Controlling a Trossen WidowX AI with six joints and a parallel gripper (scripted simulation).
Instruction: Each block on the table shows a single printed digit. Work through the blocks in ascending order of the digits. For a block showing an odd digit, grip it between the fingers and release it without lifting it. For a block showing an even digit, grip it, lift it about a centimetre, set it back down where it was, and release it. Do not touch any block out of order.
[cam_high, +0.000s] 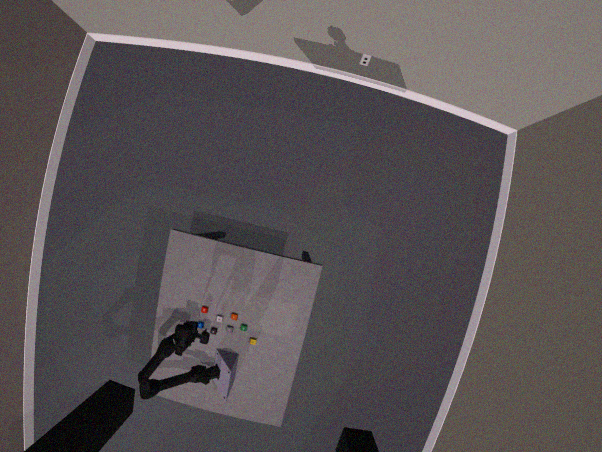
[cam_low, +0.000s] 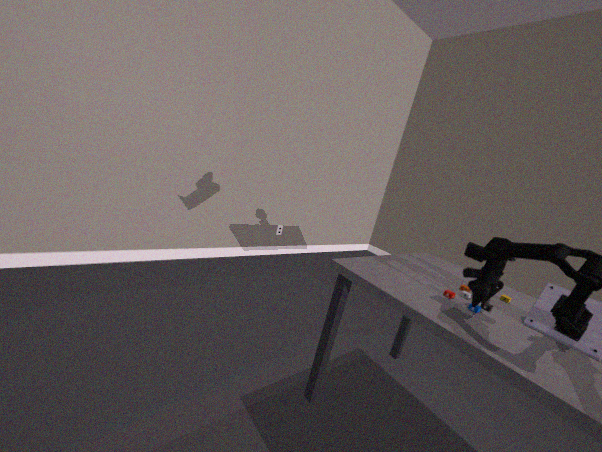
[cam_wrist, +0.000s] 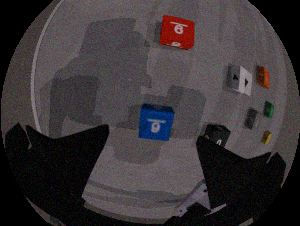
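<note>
Now: gripper tip 20 mm above the blue block and 10 mm short of it. From my gripper tip the other things lie so: dark block: 90 mm to the right, 20 mm below, 10 mm behind; orange block: 190 mm to the right, 120 mm ahead, 20 mm below; red block: 110 mm ahead, 20 mm below, 10 mm to the right.
</note>
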